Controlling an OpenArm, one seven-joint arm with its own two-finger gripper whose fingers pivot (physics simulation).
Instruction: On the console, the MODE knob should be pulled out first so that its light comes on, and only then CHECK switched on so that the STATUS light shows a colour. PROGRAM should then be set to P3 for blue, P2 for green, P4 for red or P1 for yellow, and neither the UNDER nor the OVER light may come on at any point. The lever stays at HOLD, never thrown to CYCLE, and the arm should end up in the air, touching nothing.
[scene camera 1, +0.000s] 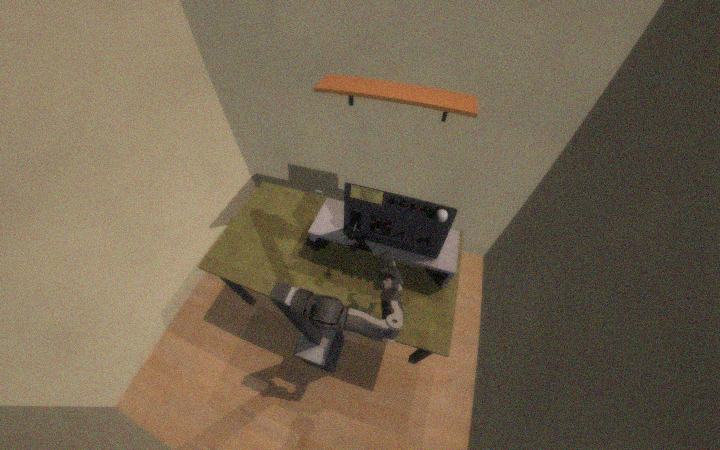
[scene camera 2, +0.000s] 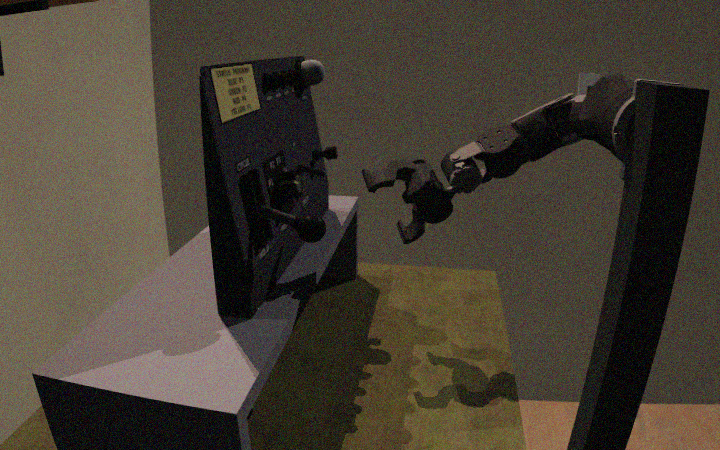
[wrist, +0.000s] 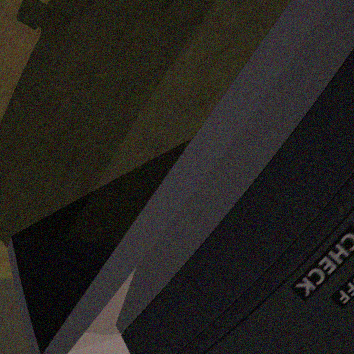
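Observation:
The dark console (scene camera 1: 408, 233) (scene camera 2: 286, 127) (wrist: 250, 250) stands upright. Its pale ball-shaped light (scene camera 1: 442, 214) (scene camera 2: 312, 71), at the top right, shows no clear colour. The lever (scene camera 2: 309, 229) sticks outward in its slot below the CYCLE label (scene camera 2: 243, 163). A small dark knob (scene camera 2: 327, 153) protrudes farther right; its label is unreadable. A CHECK label (wrist: 325, 265) shows in the wrist view, with part of OFF beside it; the switch is outside that view. My gripper (scene camera 1: 390, 261) (scene camera 2: 390, 211) is open and empty, in the air before the console, touching nothing. The PROGRAM setting is unreadable.
A yellow card (scene camera 1: 366, 194) (scene camera 2: 236, 92) is on the console's upper left. The console stands on a pale raised stand (scene camera 1: 450, 249) (scene camera 2: 185, 313) on the green-brown table (scene camera 1: 238, 233) (scene camera 2: 451, 297). An orange shelf (scene camera 1: 395, 94) is on the wall above.

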